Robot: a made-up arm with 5 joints.
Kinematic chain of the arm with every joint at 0, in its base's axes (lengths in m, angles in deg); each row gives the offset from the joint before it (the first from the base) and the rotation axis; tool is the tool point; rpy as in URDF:
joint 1: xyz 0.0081 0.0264 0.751 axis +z
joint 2: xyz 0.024 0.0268 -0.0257 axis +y
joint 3: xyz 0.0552 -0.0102 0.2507 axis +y
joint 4: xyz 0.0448 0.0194 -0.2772 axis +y
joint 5: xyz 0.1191 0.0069 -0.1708 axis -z
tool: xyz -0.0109 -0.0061 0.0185 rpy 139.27 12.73 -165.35
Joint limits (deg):
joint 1: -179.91..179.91
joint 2: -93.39..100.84
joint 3: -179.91..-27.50
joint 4: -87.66..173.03
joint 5: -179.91..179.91
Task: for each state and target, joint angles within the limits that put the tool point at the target. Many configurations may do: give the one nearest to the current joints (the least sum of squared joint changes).
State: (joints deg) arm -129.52 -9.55 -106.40 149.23 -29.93
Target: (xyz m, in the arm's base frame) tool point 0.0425 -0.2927 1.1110
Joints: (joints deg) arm -89.59 -11.99 -128.53 123.81 -30.22
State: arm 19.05 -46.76 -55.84 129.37 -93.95
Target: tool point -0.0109 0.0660 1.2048
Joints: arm -13.46 -72.98 -100.54 102.07 -105.90
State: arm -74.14 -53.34 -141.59 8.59 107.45
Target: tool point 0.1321 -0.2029 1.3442
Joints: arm -73.79 -26.44 -103.76 22.66 105.86
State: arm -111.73 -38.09 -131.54 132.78 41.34
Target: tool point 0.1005 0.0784 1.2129
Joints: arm -124.96 -54.48 -143.39 128.35 43.24
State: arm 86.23 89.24 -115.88 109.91 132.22
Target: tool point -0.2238 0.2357 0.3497
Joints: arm 127.77 83.59 -112.85 116.55 131.43
